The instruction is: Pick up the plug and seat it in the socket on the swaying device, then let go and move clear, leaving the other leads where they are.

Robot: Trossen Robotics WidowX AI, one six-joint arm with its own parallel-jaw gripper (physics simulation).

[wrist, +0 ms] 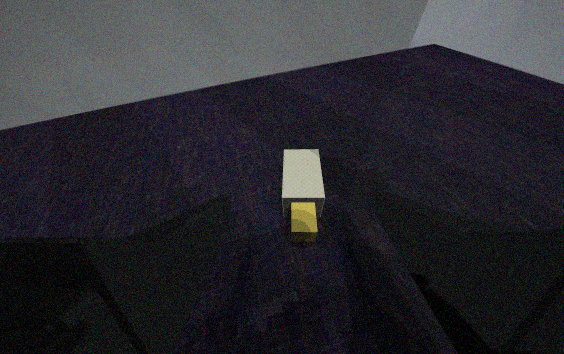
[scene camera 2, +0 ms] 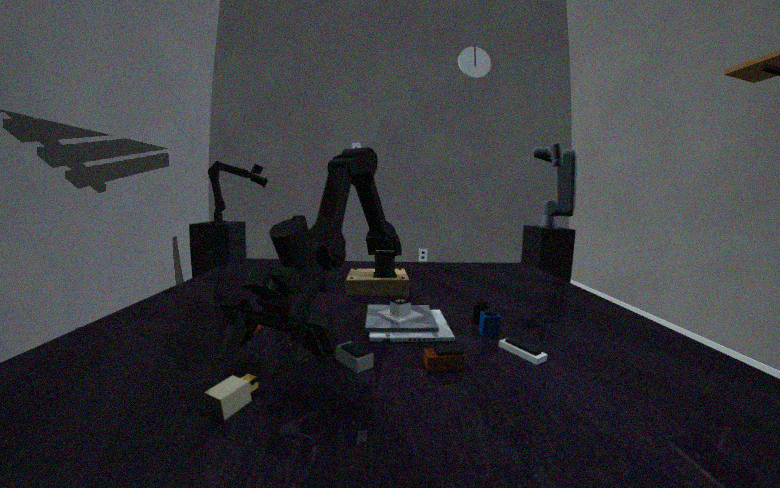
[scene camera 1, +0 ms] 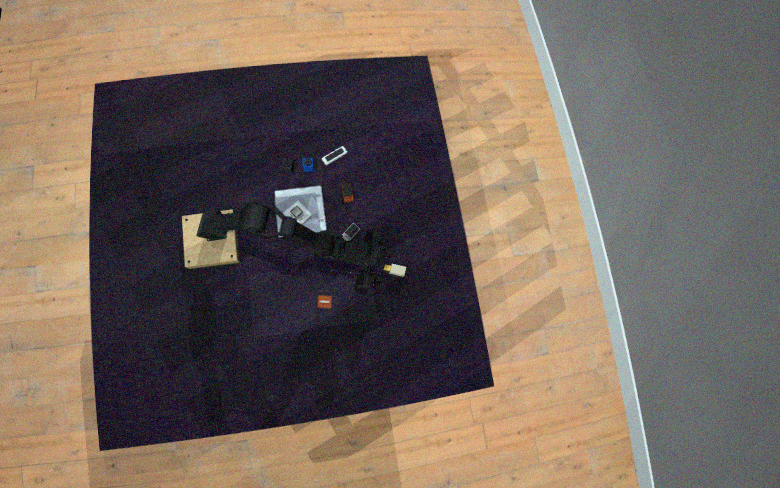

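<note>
The cream plug (scene camera 1: 397, 269) (scene camera 2: 230, 395) (wrist: 303, 175) with a yellow tip lies on the dark mat; in the wrist view its yellow end faces the gripper. My gripper (scene camera 2: 278, 345) (wrist: 300, 198) is open and low over the mat, its dark fingers spread on either side of the plug's line in the wrist view. The plug is not held. Contact with the fingers cannot be seen. The small grey socket (scene camera 1: 296, 211) (scene camera 2: 400, 307) sits on a pale diamond plate on the grey device (scene camera 1: 313, 196) (scene camera 2: 376, 323), near the arm's base.
A grey block (scene camera 1: 350, 231) (scene camera 2: 355, 359), an orange-brown block (scene camera 1: 347, 193) (scene camera 2: 442, 360), a blue block (scene camera 1: 307, 164) (scene camera 2: 489, 325), a black block (scene camera 2: 479, 312) and a white bar (scene camera 1: 326, 160) (scene camera 2: 538, 359) lie around the device. A flat orange piece (scene camera 1: 325, 305) lies on the other side.
</note>
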